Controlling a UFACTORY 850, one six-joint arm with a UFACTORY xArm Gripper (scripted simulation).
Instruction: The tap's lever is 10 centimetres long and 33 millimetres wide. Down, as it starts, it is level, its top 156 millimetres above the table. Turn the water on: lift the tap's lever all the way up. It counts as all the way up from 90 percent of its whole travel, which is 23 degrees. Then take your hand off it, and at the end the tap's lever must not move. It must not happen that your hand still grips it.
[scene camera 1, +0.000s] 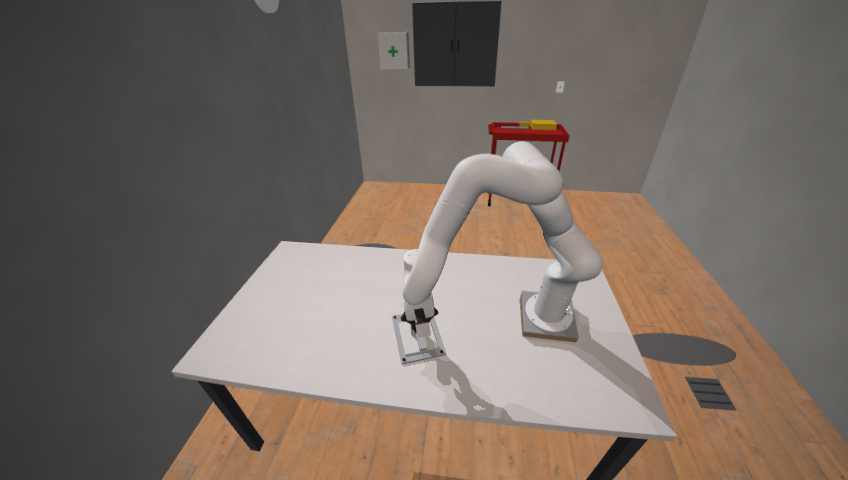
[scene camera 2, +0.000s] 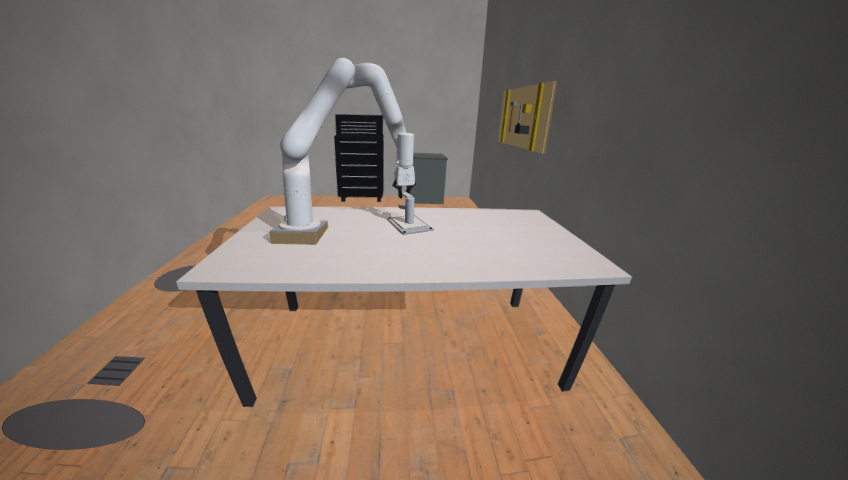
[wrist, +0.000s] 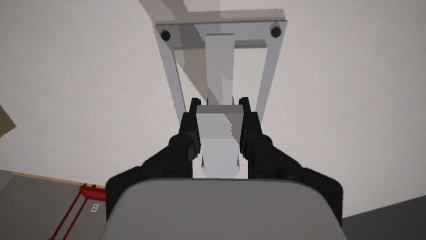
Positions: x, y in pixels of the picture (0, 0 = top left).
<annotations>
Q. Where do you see a flat lever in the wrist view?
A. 220, 126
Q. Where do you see the gripper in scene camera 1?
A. At 420, 329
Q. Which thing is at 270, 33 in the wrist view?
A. A base plate.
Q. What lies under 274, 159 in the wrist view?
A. The gripper.
</annotations>
